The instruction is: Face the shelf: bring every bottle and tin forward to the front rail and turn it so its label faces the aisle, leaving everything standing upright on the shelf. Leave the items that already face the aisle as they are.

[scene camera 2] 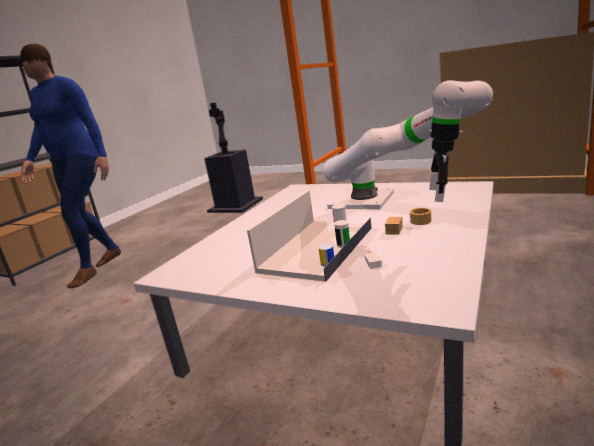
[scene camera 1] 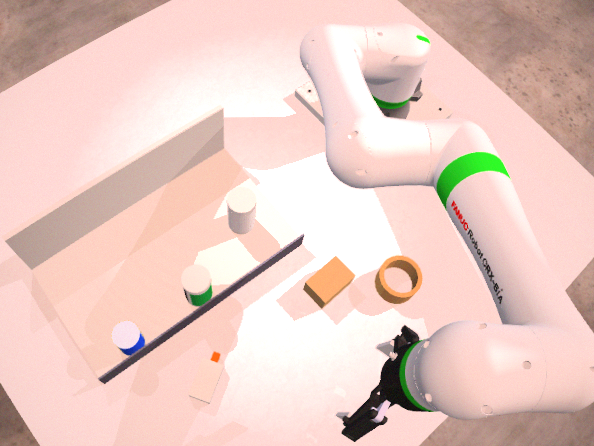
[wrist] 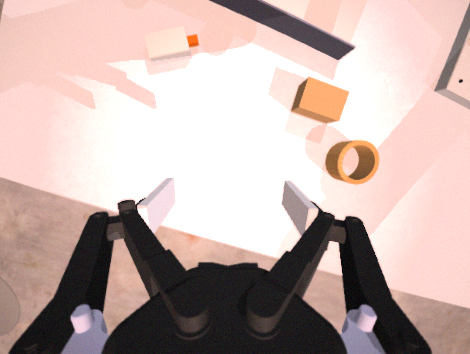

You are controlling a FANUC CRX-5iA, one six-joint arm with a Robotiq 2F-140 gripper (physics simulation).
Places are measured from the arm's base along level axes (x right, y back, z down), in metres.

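Pixels of known places: gripper, between the fingertips: (scene camera 2: 435,195) (scene camera 1: 364,384) (wrist: 229,191); arm's base, origin of its link: (scene camera 2: 364,195) (scene camera 1: 381,104).
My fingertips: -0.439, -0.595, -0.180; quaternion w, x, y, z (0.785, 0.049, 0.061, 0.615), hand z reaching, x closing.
Note:
For each thing: its top centre in the pictures, then the offset to it from my fingertips, as dx, dy, dz. "*": a spot on its surface instead. Level surfaces: height alone.
- shelf, a spot on its surface: (scene camera 1: 125,187) * +0.619, -0.050, +0.097
- dark front rail, centre of its top: (scene camera 1: 205,303) (scene camera 2: 350,239) +0.328, -0.079, +0.153
- white-topped blue tin, centre of its top: (scene camera 1: 125,334) (scene camera 2: 325,246) +0.373, -0.241, +0.113
- white-capped green bottle, centre of its top: (scene camera 1: 195,278) (scene camera 2: 341,222) +0.361, -0.071, +0.084
- white bottle, centre of its top: (scene camera 1: 241,199) (scene camera 2: 338,206) +0.426, +0.106, +0.074
- orange-brown block, centre of its top: (scene camera 1: 330,278) (wrist: 324,99) (scene camera 2: 393,220) +0.195, +0.151, +0.156
- ring, centre of its top: (scene camera 1: 401,276) (wrist: 358,162) (scene camera 2: 420,211) +0.095, +0.269, +0.156
- flat white piece, centre of its top: (scene camera 1: 207,375) (wrist: 171,40) (scene camera 2: 372,255) +0.220, -0.169, +0.178
- table, height of its surface: dz +0.206
The shelf (scene camera 1: 125,187) (scene camera 2: 280,235) has a dark front rail (scene camera 1: 200,311) (scene camera 2: 352,250) (wrist: 295,27). A white-topped blue tin (scene camera 1: 129,339) (scene camera 2: 326,255) stands upright close behind the rail; scene camera 2 shows yellow on its left side. A white-capped green bottle (scene camera 1: 198,287) (scene camera 2: 342,234) stands upright near the rail's middle, with a black and white part on its left. A white bottle (scene camera 1: 241,212) (scene camera 2: 339,214) stands upright farther back at the shelf's robot end; its label side is unclear. My gripper (scene camera 1: 367,382) (scene camera 2: 439,192) (wrist: 229,191) is open and empty, high above the table, well outside the rail.
Outside the rail lie an orange-brown block (scene camera 1: 329,282) (scene camera 2: 393,225) (wrist: 322,101), a ring (scene camera 1: 382,287) (scene camera 2: 420,219) (wrist: 335,162) and a flat white piece (scene camera 1: 206,381) (scene camera 2: 373,260) (wrist: 167,44) with an orange end. A person (scene camera 2: 67,120) stands left, beyond the table (scene camera 2: 225,280).

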